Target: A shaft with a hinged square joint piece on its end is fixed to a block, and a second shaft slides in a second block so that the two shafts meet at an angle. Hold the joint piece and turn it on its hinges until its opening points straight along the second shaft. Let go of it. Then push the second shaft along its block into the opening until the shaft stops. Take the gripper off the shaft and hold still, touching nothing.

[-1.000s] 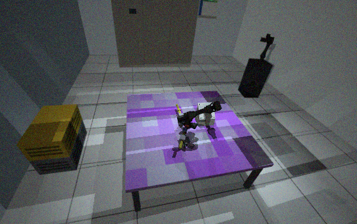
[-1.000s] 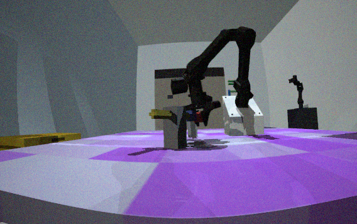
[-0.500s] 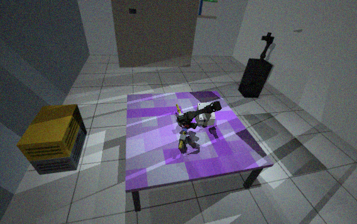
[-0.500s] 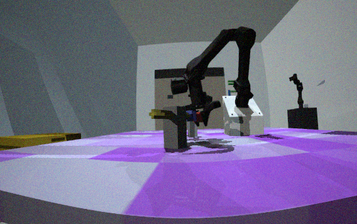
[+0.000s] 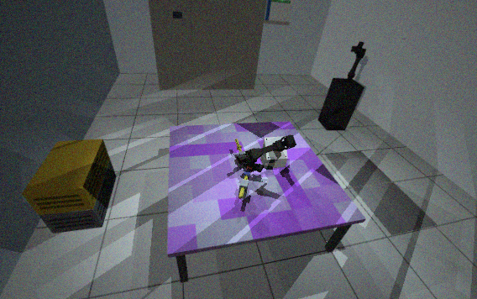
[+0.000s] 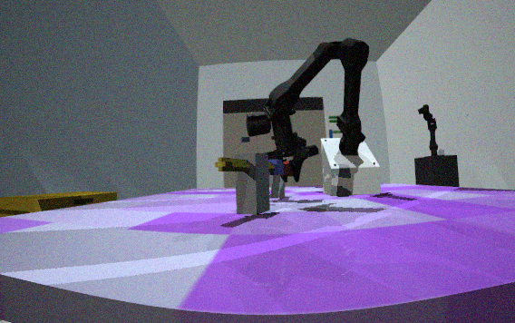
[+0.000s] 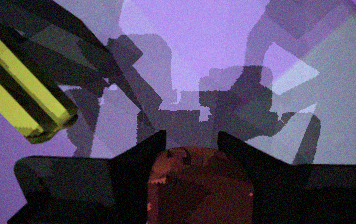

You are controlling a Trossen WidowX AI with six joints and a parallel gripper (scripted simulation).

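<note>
The red joint piece lies 10 mm ahead of my gripper tip, 20 mm to the left of it and 40 mm above it.
</note>
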